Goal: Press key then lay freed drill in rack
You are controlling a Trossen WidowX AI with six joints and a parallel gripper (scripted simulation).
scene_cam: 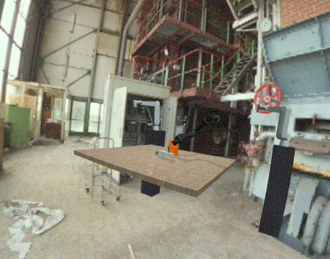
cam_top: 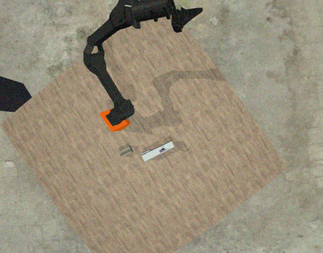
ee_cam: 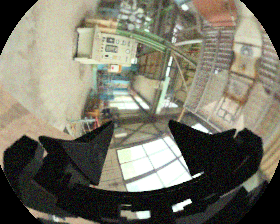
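Right now the dark key is 33 cm ahead of my gripper tip, 36 cm to the right of it and 42 cm below it. Round my gripper tip: grey slab: 22 cm ahead, 55 cm to the right, 49 cm below; then yellow drill: 32 cm ahead, 42 cm to the right, 46 cm below.
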